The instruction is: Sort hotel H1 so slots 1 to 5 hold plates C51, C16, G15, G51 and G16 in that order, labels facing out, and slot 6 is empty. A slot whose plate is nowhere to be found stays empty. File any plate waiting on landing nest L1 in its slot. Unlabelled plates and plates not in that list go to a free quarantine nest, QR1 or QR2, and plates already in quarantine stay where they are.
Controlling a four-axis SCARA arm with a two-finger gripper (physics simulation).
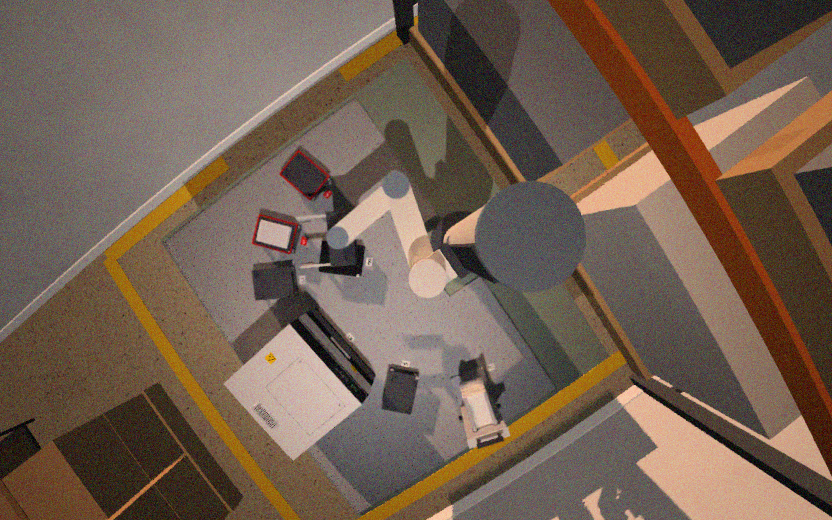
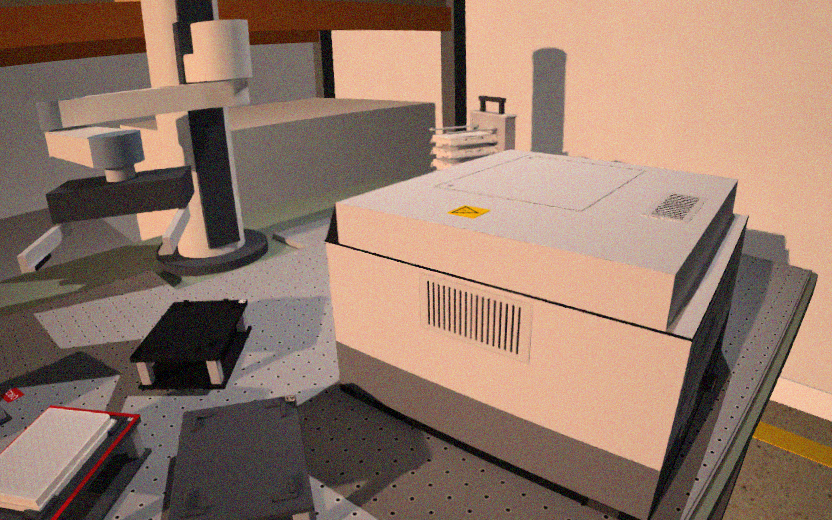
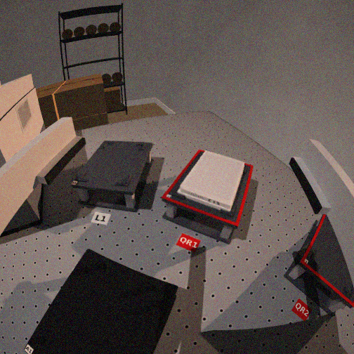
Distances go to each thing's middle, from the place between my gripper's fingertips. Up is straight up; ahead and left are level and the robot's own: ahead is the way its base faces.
Labels:
Right now my hand is 16 cm above the black nest [image 2: 176, 333], 11 cm to the right of it and 6 cm past it. Round my hand: quarantine nest QR2 [image 1: 303, 174]: 24 cm to the right, 16 cm below, 12 cm behind; then landing nest L1 [image 2: 244, 454]: 23 cm ahead, 16 cm below, 4 cm to the left; then quarantine nest QR1 [image 3: 239, 194]: 16 cm below, 12 cm to the right, 11 cm ahead.

